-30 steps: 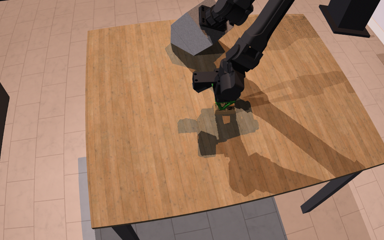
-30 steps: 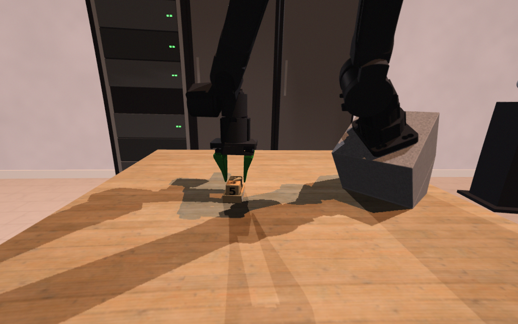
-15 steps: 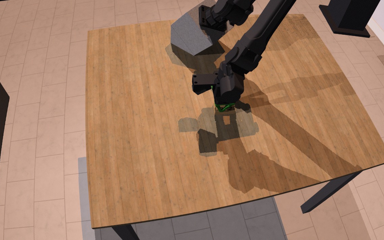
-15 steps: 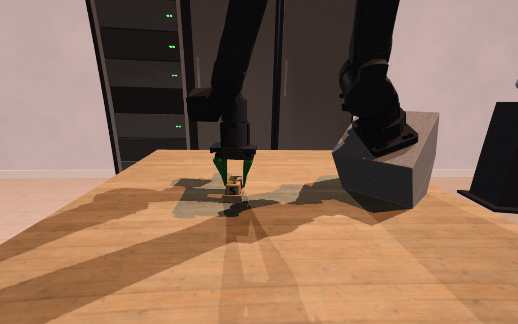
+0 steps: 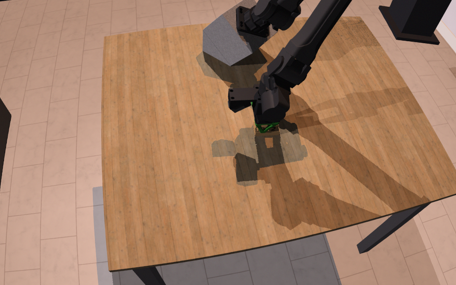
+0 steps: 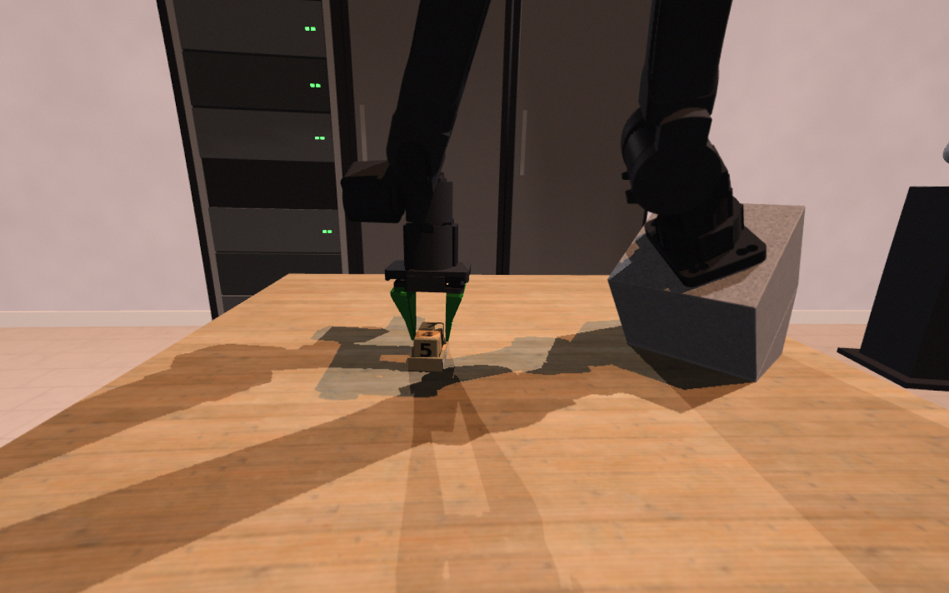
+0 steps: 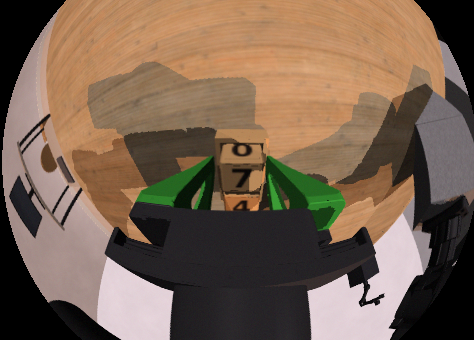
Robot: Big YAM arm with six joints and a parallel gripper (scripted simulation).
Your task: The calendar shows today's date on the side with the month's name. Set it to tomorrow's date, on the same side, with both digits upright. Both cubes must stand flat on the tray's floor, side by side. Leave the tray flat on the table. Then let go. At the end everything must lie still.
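The wooden calendar tray lies 2 cm to the left of my hand and 2 cm below it. Also, from my hand: cube: 3 cm to the left.
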